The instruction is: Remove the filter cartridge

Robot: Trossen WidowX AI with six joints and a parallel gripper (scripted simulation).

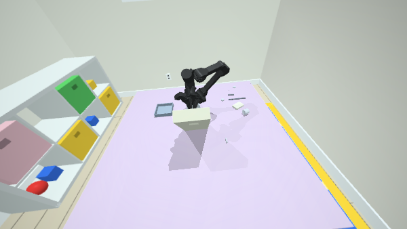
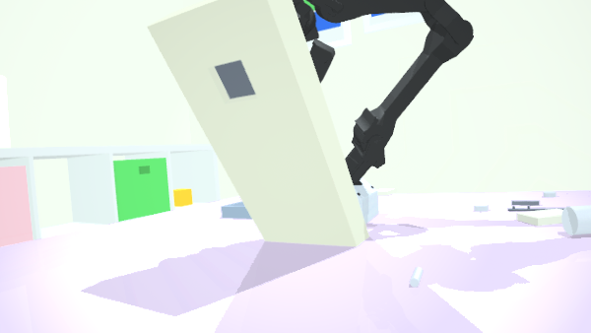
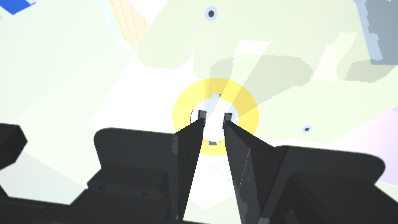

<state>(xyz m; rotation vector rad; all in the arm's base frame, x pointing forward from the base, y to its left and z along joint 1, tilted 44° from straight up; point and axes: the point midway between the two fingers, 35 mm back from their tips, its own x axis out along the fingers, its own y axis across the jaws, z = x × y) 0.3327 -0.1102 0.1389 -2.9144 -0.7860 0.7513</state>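
My gripper tip is 2 cm short of the round pale cartridge and 1 cm above it. Also, from my gripper tip: small peg 1 cm behind, 21 cm to the left, 29 cm below; then blue-grey tray 38 cm behind, 30 cm to the right, 28 cm below.
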